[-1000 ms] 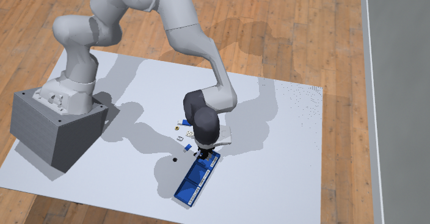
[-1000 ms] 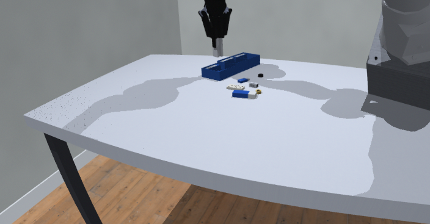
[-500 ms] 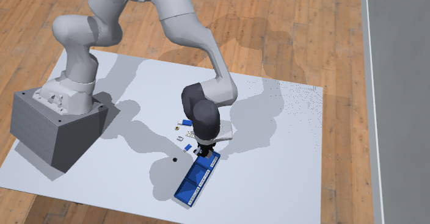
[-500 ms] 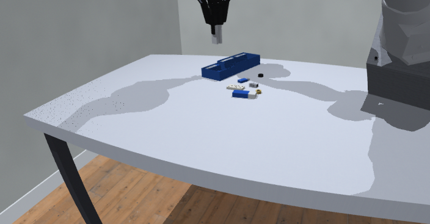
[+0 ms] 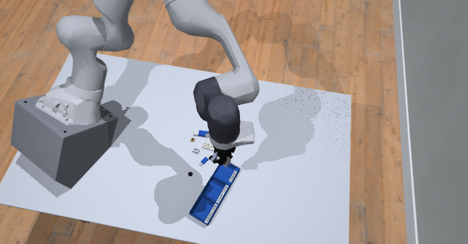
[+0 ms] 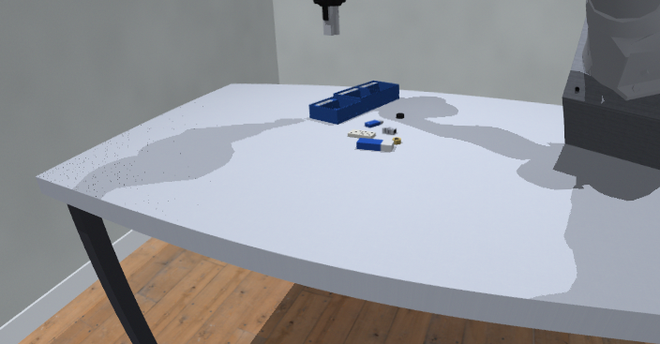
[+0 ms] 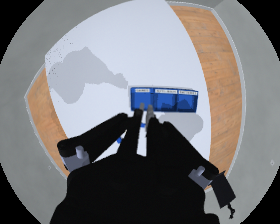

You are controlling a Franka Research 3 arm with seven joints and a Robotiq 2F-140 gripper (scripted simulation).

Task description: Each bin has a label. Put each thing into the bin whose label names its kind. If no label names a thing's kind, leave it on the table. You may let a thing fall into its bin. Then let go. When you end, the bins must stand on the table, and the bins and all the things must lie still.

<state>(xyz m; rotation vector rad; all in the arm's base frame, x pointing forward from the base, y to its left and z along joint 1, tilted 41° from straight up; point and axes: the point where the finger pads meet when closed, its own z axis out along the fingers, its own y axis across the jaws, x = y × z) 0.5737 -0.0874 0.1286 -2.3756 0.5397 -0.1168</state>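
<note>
Right now the black disc is 22 cm below my hand, 14 cm behind it and 4 cm to the right of it. Also, from my hand: grey block: 21 cm below, 17 cm behind, 6 cm to the left; then cream domino: 22 cm below, 12 cm behind, 10 cm to the left; then blue block: 22 cm below, 11 cm behind, 3 cm to the left.
</note>
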